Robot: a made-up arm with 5 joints.
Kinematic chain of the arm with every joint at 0, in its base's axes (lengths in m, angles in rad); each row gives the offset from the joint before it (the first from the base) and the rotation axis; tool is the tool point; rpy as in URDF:
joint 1: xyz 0 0 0.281 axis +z
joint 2: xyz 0 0 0 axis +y
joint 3: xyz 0.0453 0 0.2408 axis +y
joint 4: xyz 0.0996 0 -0.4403 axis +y
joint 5: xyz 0.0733 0 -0.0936 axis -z
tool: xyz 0 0 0 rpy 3.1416 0 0
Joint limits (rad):
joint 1: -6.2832..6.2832
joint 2: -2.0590..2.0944
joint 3: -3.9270..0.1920
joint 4: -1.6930..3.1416
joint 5: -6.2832..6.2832
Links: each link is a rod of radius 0.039 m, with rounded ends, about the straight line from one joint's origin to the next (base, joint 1, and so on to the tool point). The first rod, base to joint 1, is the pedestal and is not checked.
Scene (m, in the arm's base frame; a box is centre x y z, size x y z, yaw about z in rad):
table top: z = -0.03
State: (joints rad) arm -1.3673 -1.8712 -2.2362 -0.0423 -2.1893
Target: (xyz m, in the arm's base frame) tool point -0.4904 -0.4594 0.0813
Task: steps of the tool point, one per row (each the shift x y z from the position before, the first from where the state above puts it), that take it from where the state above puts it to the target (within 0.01 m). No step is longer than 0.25 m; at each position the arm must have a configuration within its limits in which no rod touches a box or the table.
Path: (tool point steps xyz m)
1: -0.1959 -0.0657 -0.0500
2: -0.1685 -0.1193 -0.0489
3: -0.1265 -0.1616 -0.0470
4: -0.0742 -0.1884 -0.0443
5: -0.0175 -0.1981 -0.0408
6: 0.0379 -0.1904 -0.0369
7: 0.0867 -0.1675 -0.0324
8: 0.1253 -0.1328 -0.0279

